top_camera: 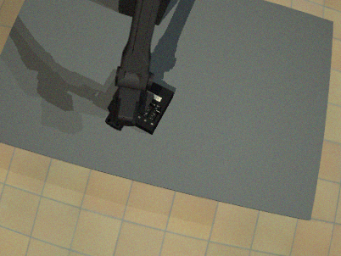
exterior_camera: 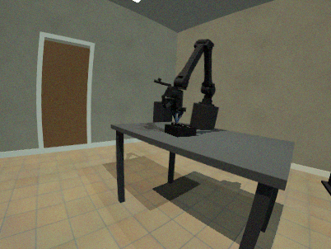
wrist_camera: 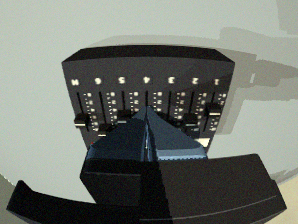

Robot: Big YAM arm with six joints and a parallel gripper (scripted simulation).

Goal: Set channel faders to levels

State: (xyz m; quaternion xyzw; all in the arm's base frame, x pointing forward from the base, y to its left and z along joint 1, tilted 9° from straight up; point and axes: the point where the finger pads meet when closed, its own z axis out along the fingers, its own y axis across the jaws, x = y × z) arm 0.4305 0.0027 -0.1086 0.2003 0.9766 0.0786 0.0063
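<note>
Right now the fader cap 4 is 20 mm below my hand, 20 mm behind it and 10 mm to the left of it. Also, from my hand: fader cap 1: 60 mm to the right, 30 mm behind, 20 mm below; master fader cap: 70 mm to the left, 20 mm below, 10 mm ahead; fader cap 5: 30 mm to the left, 20 mm below, 10 mm behind.
</note>
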